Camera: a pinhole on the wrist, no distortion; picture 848 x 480 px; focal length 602.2 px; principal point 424.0 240.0 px. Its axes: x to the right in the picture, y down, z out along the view. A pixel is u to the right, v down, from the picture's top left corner.
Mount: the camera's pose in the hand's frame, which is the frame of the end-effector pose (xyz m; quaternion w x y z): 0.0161 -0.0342 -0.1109 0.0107 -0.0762 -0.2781 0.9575
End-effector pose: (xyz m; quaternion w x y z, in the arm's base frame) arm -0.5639 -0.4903 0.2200 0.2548 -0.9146 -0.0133 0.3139
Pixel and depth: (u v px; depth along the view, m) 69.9 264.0 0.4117
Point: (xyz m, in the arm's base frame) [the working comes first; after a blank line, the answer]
In the camera's frame: -0.2421 0.0164 0.4117

-0.5202 -0.0917 0.0708
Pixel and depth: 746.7 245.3 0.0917
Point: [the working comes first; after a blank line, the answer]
In the camera's frame: 0.0491 0.0008 0.0917

-0.5659 -0.4480 0.3126
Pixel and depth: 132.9 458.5 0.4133
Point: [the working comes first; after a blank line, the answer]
In the camera's frame: -0.1998 0.1500 0.4133

-0.4924 -0.0371 0.1968
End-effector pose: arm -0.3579 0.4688 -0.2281 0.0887 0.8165 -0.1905 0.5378
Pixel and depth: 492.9 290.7 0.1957
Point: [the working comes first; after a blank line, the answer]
In the camera's frame: 0.0224 0.0165 0.1957

-0.2750 0.5996 -0.2677
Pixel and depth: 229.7 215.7 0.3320
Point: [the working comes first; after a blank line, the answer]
In the camera's frame: -0.1071 -0.0134 0.3320

-0.0906 0.5754 -0.2271
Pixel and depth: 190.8 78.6 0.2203
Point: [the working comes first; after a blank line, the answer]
In the camera's frame: -0.0853 -0.0590 0.2203

-0.1935 0.5112 -0.2090
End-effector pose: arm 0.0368 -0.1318 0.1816 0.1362 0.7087 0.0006 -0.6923
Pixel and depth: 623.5 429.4 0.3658
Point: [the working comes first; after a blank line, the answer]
In the camera's frame: 0.1212 0.1150 0.3658

-0.1434 0.1814 0.2737
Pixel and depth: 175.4 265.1 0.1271
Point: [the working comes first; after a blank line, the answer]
In the camera's frame: -0.0525 0.0053 0.1271

0.0185 -0.0355 0.1127
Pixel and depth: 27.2 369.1 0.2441
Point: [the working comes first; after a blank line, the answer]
In the camera's frame: -0.1608 0.0523 0.2441

-0.0843 0.0352 0.0028
